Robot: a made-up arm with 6 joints.
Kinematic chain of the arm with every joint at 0, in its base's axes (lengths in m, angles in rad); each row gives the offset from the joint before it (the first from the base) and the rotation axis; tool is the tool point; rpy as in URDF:
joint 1: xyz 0 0 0.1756 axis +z
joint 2: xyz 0 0 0 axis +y
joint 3: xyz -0.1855 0 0.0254 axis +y
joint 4: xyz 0.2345 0 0.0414 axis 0.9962 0 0.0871
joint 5: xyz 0 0 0 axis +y
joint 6: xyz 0.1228 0 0.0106 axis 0.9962 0 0.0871
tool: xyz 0 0 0 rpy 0 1.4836 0
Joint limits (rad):
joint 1: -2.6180..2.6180
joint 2: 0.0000..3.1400
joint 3: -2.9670..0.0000
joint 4: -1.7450..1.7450
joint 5: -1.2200..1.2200
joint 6: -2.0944..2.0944
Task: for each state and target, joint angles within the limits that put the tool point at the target. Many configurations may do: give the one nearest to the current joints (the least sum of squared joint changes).
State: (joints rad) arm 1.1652 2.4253 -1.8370 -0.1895 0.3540 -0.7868
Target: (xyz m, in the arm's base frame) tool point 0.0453 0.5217 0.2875
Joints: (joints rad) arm 1.4857 2.4963 -2.4202 -0.1887 0.0336 -0.7868
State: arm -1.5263 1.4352 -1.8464 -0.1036 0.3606 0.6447
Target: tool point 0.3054 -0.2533 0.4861
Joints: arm -0.6892 1.7850 -2.0816 -0.0615 0.1663 0.6447
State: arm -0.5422 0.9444 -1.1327 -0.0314 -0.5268 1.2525
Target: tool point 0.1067 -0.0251 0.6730
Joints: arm -0.3004 1.1633 -1.9599 -0.1329 -0.4854 1.2525
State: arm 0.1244 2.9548 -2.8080 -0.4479 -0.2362 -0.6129
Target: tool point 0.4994 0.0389 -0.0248
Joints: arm 0.0620 3.1357 -2.4369 -0.4569 -0.1464 -0.6129
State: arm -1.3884 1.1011 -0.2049 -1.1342 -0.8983 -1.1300
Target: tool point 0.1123 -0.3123 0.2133
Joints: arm -1.4317 1.5575 -0.8180 -0.9881 -0.7216 -1.1300
